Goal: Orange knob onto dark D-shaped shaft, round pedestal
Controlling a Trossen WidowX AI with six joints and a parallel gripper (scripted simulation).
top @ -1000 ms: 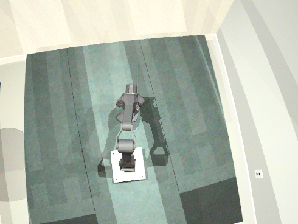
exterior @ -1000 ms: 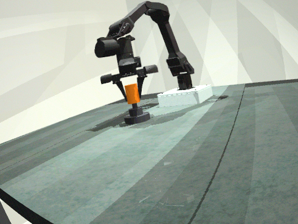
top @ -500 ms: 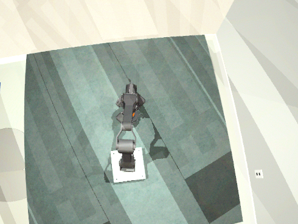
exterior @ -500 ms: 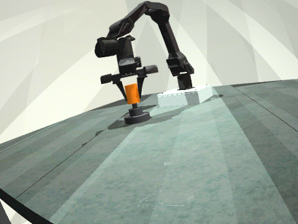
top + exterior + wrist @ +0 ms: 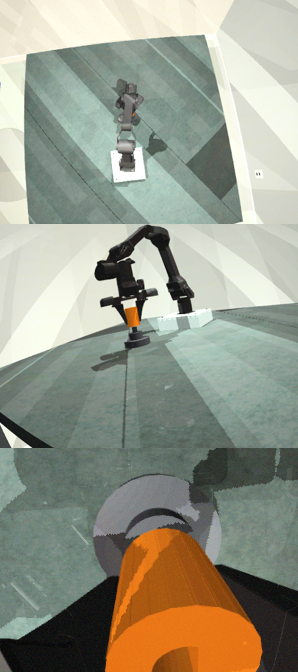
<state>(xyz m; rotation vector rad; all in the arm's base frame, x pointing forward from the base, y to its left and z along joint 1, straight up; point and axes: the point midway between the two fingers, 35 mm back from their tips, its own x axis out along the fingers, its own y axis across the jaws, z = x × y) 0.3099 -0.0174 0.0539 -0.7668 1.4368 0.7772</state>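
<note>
The orange knob is 2 cm above my gripper tip. Round my gripper tip: dark pedestal 4 cm below.
</note>
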